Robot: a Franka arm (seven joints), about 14 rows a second.
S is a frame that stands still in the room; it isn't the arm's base.
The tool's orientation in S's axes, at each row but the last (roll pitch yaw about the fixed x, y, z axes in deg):
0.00, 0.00, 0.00
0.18, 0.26, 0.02
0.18, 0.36, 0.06
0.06, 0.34, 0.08
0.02, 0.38, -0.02
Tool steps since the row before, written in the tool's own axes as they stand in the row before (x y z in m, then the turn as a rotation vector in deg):
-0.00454, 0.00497, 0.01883, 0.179, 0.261, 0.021
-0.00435, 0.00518, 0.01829, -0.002, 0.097, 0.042
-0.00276, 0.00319, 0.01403, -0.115, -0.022, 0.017
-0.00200, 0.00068, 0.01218, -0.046, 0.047, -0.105
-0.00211, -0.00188, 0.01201, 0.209, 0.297, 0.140
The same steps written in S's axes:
-0.00454, 0.00497, 0.01883, 0.179, 0.261, 0.021
-0.00427, 0.00512, 0.01833, -0.002, 0.097, 0.042
-0.00268, 0.00314, 0.01406, -0.115, -0.022, 0.018
-0.00193, 0.00066, 0.01219, -0.047, 0.047, -0.105
-0.00203, -0.00188, 0.01202, 0.210, 0.297, 0.139

